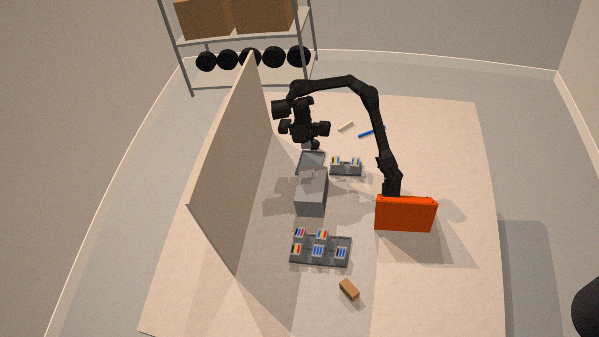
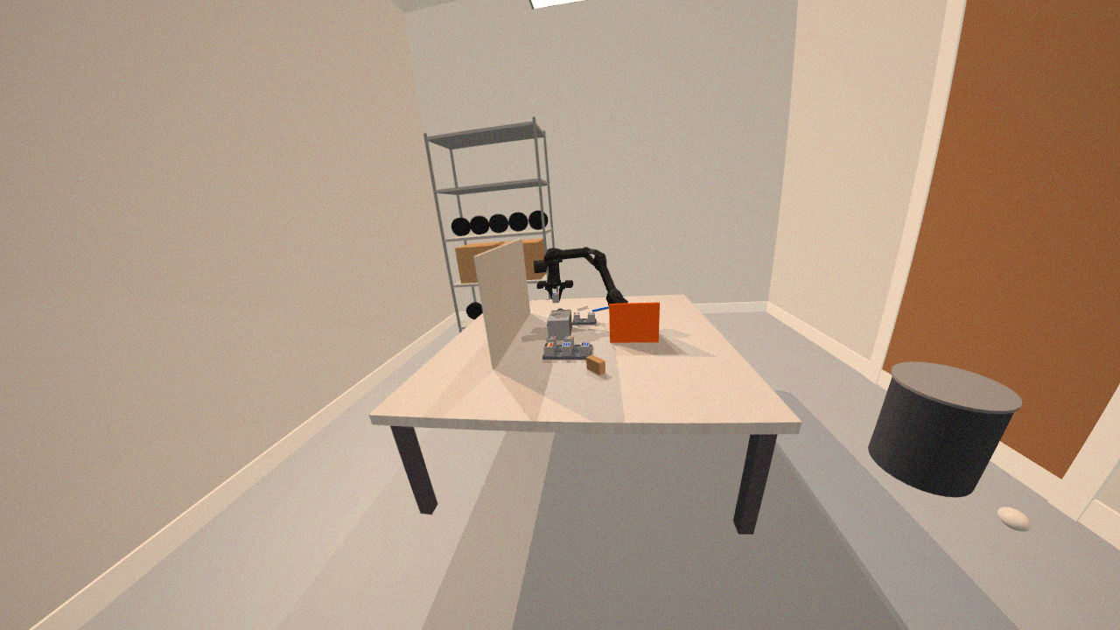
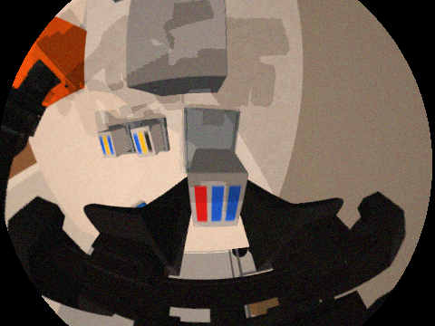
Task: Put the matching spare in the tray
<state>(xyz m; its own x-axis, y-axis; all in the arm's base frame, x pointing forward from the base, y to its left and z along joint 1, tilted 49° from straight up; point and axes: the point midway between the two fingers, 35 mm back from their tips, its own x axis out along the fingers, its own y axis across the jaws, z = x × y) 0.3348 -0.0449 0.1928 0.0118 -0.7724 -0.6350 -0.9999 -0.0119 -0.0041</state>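
My gripper tip is 12 cm above the grey tray. Round my gripper tip: mounted unit 18 cm to the left, 8 cm below, 4 cm behind; then upright panel 19 cm ahead, 18 cm to the left, 10 cm above; then black puck 10 cm below, 9 cm to the right.
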